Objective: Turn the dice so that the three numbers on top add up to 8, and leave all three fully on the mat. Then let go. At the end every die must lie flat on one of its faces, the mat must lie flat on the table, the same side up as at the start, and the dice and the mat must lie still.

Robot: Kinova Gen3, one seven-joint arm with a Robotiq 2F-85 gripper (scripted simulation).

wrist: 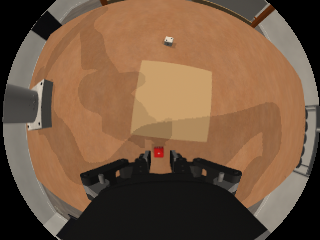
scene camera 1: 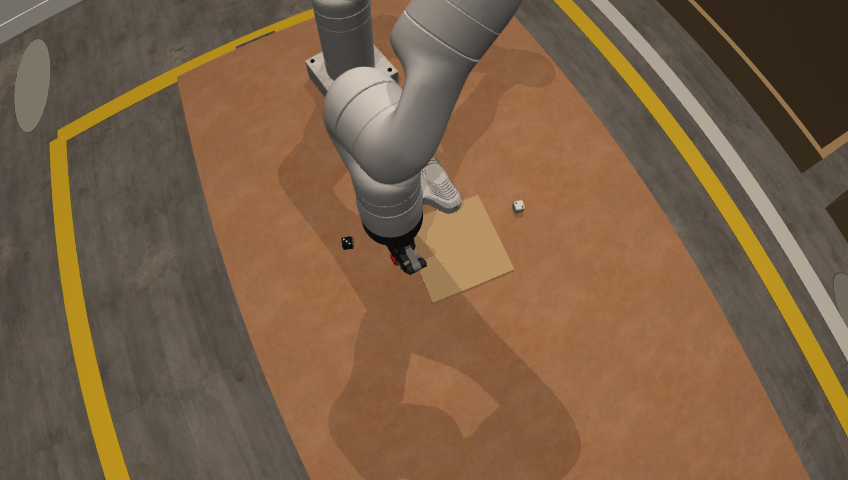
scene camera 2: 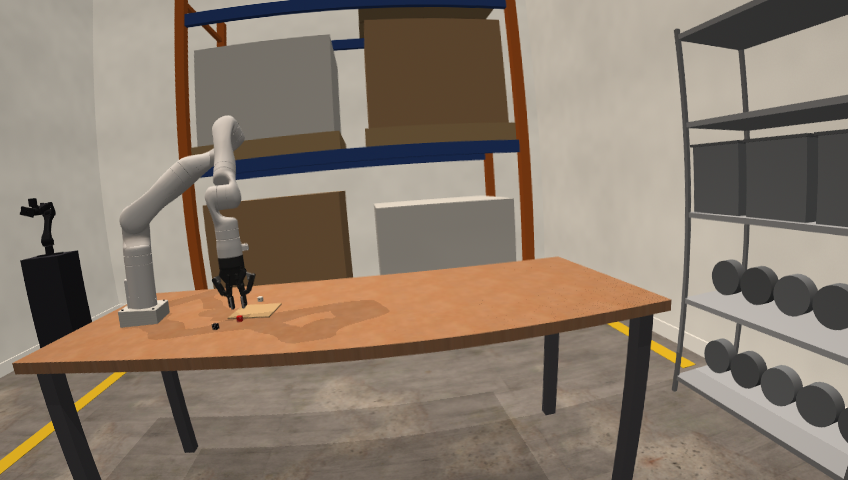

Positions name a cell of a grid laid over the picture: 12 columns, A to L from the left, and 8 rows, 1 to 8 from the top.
Scene:
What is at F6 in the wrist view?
My gripper.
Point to a tan mat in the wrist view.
G4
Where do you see a tan mat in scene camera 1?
At G5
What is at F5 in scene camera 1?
My gripper.

